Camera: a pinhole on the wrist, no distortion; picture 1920 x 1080 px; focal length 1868.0 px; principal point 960.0 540.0 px. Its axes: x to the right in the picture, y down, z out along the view. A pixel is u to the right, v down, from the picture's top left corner.
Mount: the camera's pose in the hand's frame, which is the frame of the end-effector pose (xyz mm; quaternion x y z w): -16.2 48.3 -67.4 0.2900 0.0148 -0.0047 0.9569
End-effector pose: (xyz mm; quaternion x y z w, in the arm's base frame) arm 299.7 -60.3 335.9 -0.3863 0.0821 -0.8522 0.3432
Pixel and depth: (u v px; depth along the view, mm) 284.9 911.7 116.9
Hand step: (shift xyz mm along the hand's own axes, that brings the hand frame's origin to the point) -55.0 2.8 44.0
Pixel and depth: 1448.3 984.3 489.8
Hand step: 126.4 -126.8 400.5
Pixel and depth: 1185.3 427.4 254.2
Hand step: 20.7 -105.6 134.5
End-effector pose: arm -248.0 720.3 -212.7 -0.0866 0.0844 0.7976 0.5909
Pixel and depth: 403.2 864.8 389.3
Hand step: -121.0 -111.5 297.4
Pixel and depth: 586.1 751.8 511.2
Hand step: -104.4 -187.2 392.9
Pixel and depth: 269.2 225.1 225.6
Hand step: -94.5 -108.5 101.6
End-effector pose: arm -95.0 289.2 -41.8 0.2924 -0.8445 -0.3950 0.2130
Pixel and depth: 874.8 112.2 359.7
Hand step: -24.8 -219.9 186.4
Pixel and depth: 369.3 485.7 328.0
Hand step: -111.6 -141.7 203.2
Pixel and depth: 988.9 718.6 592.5
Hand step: 9.1 -233.5 456.3
